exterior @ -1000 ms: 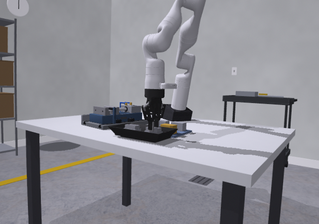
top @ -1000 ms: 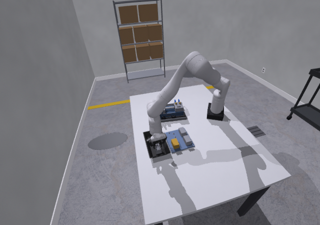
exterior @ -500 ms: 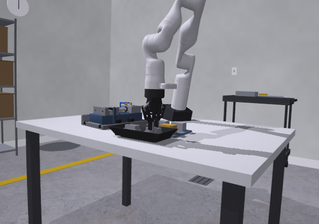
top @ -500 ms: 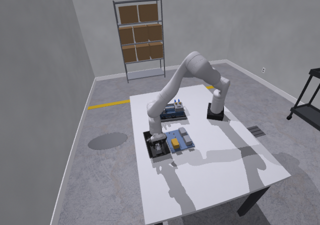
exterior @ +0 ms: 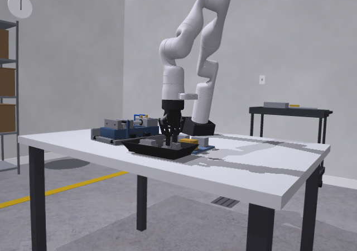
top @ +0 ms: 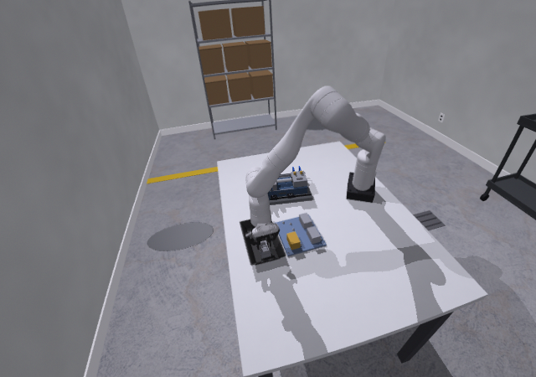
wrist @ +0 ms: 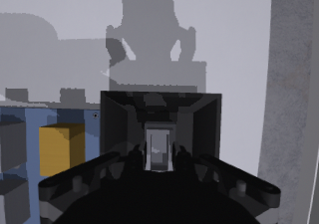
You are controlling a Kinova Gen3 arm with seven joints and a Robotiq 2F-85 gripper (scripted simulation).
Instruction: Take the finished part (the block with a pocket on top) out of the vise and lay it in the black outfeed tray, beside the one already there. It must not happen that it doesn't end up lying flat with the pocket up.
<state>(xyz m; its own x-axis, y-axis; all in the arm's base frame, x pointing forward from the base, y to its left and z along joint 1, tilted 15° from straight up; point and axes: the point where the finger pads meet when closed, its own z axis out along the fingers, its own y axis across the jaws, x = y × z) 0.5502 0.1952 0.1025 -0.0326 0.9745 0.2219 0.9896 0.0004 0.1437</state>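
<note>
Now: hand 13 cm past the yellow block, 3 cm above it and 1 cm to the left of it. The rest, counted from my hand: blue vise (36 cm to the right, 17 cm behind, 1 cm below); blue fixture plate (17 cm behind, 6 cm to the right, 5 cm below).
</note>
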